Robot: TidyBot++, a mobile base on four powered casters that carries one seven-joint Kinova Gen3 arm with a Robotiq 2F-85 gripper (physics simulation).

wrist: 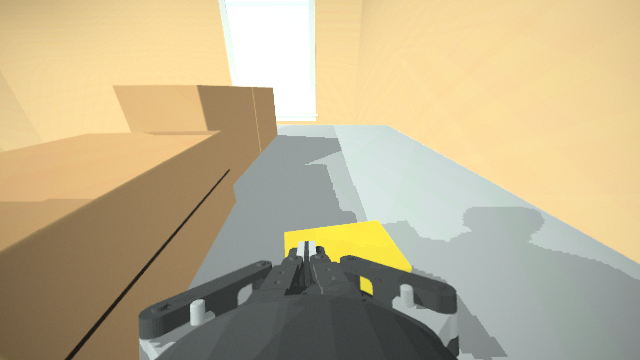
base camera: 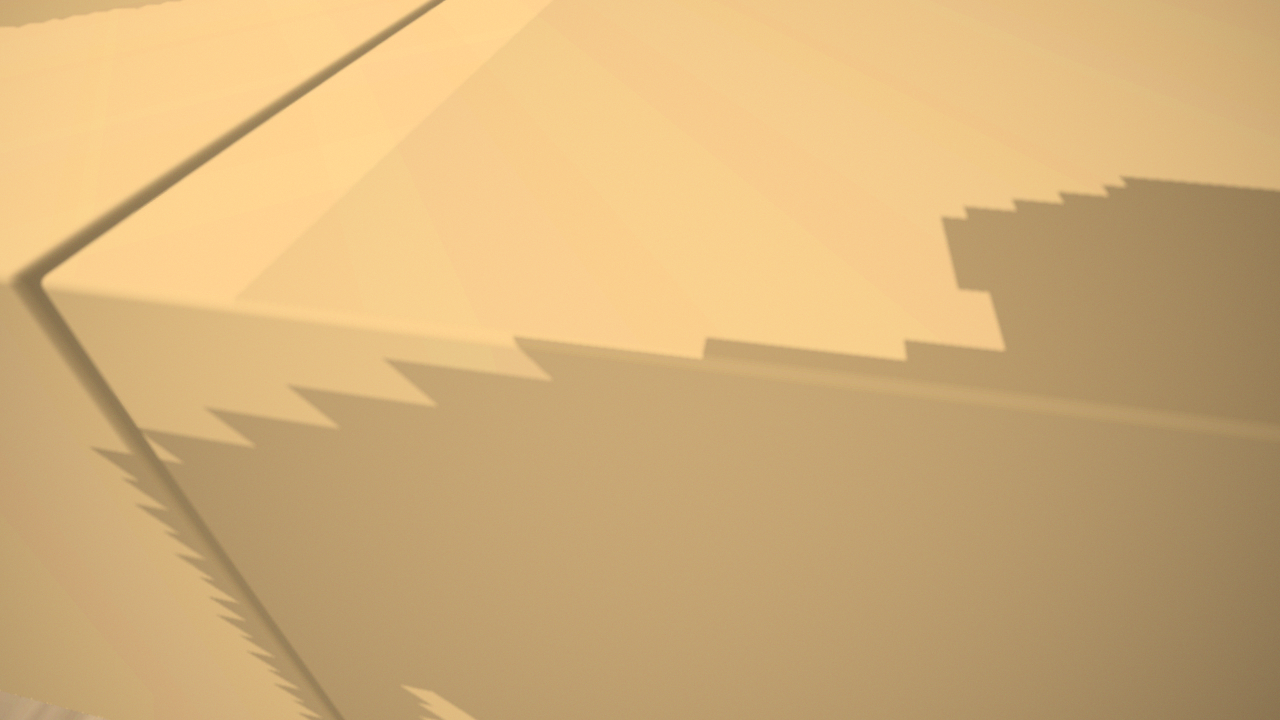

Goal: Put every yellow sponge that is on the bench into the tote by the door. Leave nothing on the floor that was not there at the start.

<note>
The pictures show: my gripper and a pale grey bench.
</note>
